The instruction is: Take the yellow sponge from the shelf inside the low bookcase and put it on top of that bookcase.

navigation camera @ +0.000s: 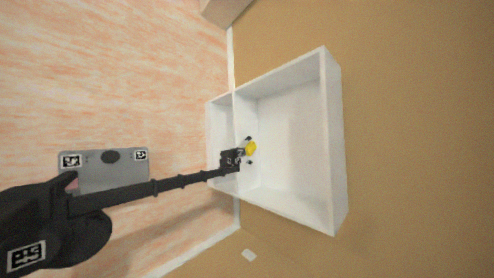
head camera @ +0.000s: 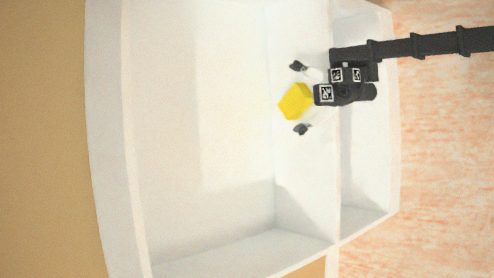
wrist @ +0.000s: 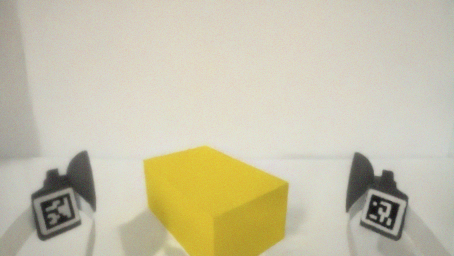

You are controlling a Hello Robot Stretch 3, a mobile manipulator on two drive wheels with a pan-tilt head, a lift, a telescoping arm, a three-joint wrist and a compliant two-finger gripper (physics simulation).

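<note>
I see a yellow sponge (head camera: 299, 97), and the wrist view shows the yellow sponge (wrist: 200, 194) too. There is a low bookcase (wrist: 255, 87). A white wall shelf (head camera: 306, 168) is visible to me as well; the same white wall shelf appears in the navigation camera view (navigation camera: 245, 111) and in the wrist view (wrist: 317, 190). As for my gripper (head camera: 293, 97), I also find my gripper in the wrist view (wrist: 221, 174).
</note>
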